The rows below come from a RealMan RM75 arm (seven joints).
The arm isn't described. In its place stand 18 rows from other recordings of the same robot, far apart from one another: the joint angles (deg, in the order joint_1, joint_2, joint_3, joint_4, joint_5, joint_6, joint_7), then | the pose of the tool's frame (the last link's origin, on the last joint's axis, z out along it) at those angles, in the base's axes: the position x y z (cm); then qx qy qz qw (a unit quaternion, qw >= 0).
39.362 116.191 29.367 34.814 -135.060 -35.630 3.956 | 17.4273 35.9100 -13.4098 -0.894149 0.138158 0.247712 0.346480
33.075 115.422 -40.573 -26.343 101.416 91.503 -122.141 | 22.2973 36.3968 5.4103 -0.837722 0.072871 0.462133 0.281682
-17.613 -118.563 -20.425 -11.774 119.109 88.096 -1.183 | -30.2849 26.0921 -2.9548 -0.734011 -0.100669 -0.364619 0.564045
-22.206 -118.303 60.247 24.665 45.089 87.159 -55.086 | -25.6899 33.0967 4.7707 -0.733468 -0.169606 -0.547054 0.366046
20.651 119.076 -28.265 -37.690 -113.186 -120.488 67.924 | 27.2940 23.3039 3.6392 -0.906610 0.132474 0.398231 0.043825
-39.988 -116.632 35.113 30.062 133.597 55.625 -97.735 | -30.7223 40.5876 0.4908 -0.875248 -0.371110 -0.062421 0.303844
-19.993 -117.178 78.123 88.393 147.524 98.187 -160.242 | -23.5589 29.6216 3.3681 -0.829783 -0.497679 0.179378 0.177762
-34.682 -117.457 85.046 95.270 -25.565 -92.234 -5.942 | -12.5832 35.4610 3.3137 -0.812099 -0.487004 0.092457 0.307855
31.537 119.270 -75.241 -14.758 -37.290 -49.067 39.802 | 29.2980 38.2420 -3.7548 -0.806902 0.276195 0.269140 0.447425
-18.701 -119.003 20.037 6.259 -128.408 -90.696 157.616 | -35.9644 27.4027 7.8643 -0.563562 -0.165244 -0.406795 0.699722
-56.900 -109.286 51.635 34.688 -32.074 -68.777 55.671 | -19.8958 46.6116 4.3228 -0.913956 -0.318041 0.080706 0.238791
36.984 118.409 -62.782 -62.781 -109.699 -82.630 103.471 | 13.5508 38.0708 1.6332 -0.971938 0.113939 0.171892 0.113172
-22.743 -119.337 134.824 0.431 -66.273 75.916 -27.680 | -37.4207 29.9239 3.8620 -0.543986 -0.330050 -0.397846 0.660957
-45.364 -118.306 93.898 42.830 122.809 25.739 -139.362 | -16.0810 45.0435 -6.8452 -0.887670 -0.282950 -0.067731 0.356924
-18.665 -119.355 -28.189 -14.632 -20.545 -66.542 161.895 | -29.1332 23.4887 -12.1209 -0.896615 -0.170013 -0.281309 0.296718
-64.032 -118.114 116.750 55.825 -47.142 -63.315 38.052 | -4.7698 36.4161 -13.1938 -0.969485 0.043790 0.215779 0.107795
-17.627 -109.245 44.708 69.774 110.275 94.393 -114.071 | -27.7233 31.3637 14.2339 -0.902949 -0.329448 -0.160544 0.224439
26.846 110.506 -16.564 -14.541 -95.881 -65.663 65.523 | 37.5841 34.7888 7.2488 -0.735184 0.385493 0.319709 0.456821
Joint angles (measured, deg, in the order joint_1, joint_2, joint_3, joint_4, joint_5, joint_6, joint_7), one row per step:
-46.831 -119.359 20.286 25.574 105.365 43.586 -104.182
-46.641 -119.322 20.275 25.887 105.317 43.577 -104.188
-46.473 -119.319 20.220 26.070 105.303 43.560 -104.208
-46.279 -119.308 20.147 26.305 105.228 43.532 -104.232
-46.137 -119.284 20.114 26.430 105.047 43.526 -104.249
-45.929 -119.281 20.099 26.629 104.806 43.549 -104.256
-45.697 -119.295 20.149 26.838 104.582 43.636 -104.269
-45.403 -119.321 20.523 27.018 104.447 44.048 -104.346
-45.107 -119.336 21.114 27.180 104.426 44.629 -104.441
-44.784 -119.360 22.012 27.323 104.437 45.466 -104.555
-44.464 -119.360 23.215 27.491 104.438 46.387 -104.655
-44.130 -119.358 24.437 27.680 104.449 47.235 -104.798
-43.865 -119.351 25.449 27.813 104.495 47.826 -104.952
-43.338 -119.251 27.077 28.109 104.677 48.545 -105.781
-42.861 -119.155 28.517 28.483 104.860 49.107 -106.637
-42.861 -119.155 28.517 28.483 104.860 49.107 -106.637
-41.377 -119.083 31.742 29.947 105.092 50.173 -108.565
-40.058 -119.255 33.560 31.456 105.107 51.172 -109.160
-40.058 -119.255 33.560 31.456 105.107 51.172 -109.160
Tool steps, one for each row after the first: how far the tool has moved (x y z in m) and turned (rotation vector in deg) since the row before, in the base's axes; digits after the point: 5 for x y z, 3 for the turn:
-0.00137 -0.00020 0.00205 0.314 0.139 0.115
-0.00133 -0.00044 0.00112 0.194 0.040 0.164
-0.00153 -0.00041 0.00159 0.291 0.012 0.199
-0.00104 -0.00027 0.00120 0.241 -0.099 0.146
-0.00132 -0.00050 0.00142 0.297 -0.113 0.157
-0.00121 -0.00068 0.00111 0.218 -0.092 0.092
-0.00044 -0.00124 -0.00021 -0.198 -0.015 -0.251
0.00020 -0.00141 -0.00097 -0.478 0.132 -0.491
0.00109 -0.00177 -0.00207 -0.823 0.217 -0.814
0.00179 -0.00176 -0.00248 -1.019 0.399 -1.043
0.00152 -0.00183 -0.00242 -1.010 0.410 -0.958
0.00101 -0.00150 -0.00208 -0.840 0.365 -0.686
0.00005 -0.00249 -0.00221 -1.279 0.360 -0.556
-0.00012 -0.00207 -0.00141 -1.057 0.317 -0.387
0.00000 0.00000 0.00000 0.000 0.000 0.000
-0.00234 -0.00560 -0.00138 -1.874 0.802 -0.511
-0.00212 -0.00501 0.00003 -0.830 0.732 -0.674
0.00000 0.00000 0.00000 0.000 0.000 0.000

